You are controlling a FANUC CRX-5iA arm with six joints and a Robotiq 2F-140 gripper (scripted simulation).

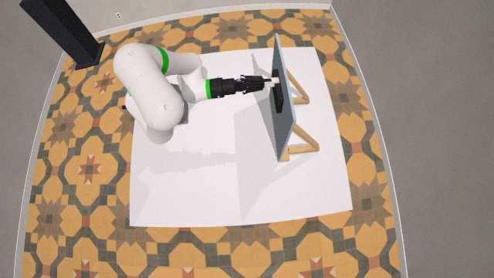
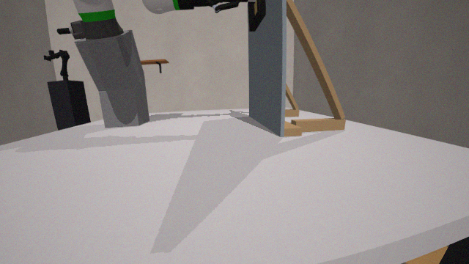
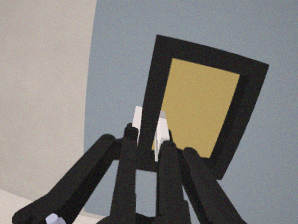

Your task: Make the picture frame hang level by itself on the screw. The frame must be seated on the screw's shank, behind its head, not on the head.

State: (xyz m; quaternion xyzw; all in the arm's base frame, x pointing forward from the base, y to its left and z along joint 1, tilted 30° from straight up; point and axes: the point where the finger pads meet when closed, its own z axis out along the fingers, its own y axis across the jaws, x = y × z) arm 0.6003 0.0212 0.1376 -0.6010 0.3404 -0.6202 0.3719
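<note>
Now: hand 4 cm short of the picture frame, 2 cm to the left of it and 5 cm above it. Also, from my hand: grey-blue board: 5 cm ahead, 22 cm below.
</note>
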